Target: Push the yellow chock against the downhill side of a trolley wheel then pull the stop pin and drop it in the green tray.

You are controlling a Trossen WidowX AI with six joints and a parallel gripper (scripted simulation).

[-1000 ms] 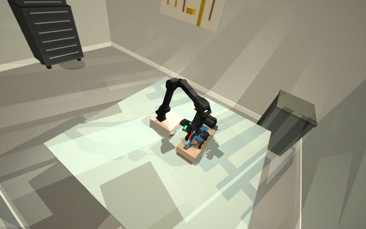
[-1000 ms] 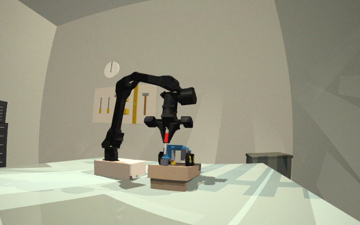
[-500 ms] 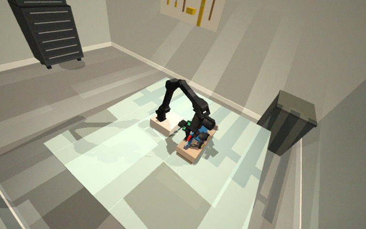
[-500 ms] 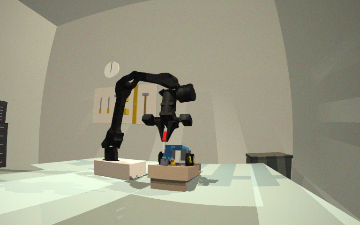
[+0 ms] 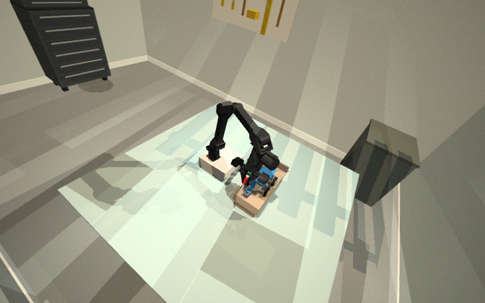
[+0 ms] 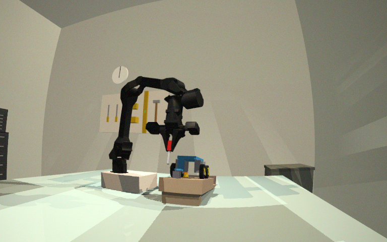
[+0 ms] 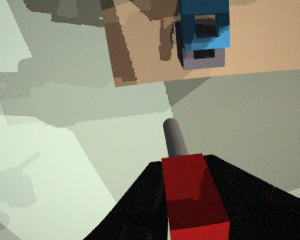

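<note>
Right now my gripper tip is 14 cm past the green tray, 25 cm to the right of it and 19 cm above it. Also, from my gripper tip: blue trolley (2 cm ahead, 15 cm to the left, 7 cm below); then tan ramp (2 cm ahead, 15 cm to the left, 13 cm below); then red-headed stop pin (right at my gripper tip).
</note>
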